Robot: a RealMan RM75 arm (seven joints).
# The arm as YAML. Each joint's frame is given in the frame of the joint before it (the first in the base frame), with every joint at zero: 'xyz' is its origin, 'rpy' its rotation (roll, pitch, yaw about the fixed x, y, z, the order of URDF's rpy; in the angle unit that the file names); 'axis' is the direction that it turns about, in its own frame. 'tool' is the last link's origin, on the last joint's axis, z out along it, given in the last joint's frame.
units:
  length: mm
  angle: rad
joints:
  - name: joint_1
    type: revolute
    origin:
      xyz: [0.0, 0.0, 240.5]
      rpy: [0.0, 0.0, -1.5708]
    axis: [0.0, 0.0, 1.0]
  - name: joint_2
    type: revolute
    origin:
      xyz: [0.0, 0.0, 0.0]
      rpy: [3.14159, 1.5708, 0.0]
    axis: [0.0, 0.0, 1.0]
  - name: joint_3
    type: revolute
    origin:
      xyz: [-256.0, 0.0, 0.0]
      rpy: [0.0, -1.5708, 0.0]
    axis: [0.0, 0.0, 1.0]
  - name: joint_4
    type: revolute
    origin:
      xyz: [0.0, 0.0, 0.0]
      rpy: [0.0, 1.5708, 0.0]
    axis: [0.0, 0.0, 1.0]
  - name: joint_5
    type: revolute
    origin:
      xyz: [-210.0, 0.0, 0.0]
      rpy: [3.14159, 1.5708, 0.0]
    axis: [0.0, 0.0, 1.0]
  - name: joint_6
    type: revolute
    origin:
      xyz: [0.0, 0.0, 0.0]
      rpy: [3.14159, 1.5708, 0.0]
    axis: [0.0, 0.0, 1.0]
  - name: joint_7
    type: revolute
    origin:
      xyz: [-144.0, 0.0, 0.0]
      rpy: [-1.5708, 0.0, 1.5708]
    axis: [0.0, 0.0, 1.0]
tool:
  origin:
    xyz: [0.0, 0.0, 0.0]
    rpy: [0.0, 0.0, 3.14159]
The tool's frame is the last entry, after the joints.
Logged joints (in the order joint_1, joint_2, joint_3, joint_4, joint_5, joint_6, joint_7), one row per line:
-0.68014 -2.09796 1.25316 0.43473 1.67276 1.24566 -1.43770
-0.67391 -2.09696 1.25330 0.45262 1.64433 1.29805 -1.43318
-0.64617 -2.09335 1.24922 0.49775 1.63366 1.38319 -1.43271
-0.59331 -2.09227 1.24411 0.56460 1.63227 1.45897 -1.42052
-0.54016 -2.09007 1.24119 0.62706 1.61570 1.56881 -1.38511
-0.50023 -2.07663 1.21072 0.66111 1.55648 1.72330 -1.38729
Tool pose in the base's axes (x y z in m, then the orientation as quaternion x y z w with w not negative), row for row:
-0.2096 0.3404 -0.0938 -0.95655 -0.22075 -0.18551 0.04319
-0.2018 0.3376 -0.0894 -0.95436 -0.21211 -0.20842 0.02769
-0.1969 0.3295 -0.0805 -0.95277 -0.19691 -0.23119 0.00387
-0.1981 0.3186 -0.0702 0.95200 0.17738 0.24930 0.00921
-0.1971 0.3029 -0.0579 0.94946 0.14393 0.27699 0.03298
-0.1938 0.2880 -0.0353 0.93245 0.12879 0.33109 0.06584
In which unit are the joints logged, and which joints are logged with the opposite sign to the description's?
The joints are logged in radians. Opposite sign: none.
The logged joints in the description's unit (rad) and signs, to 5 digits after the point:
-0.68014 -2.09796 1.25316 0.43473 1.67276 1.24566 -1.43770
-0.67391 -2.09696 1.25330 0.45262 1.64433 1.29805 -1.43318
-0.64617 -2.09335 1.24922 0.49775 1.63366 1.38319 -1.43271
-0.59331 -2.09227 1.24411 0.56460 1.63227 1.45897 -1.42052
-0.54016 -2.09007 1.24119 0.62706 1.61570 1.56881 -1.38511
-0.50023 -2.07663 1.21072 0.66111 1.55648 1.72330 -1.38729

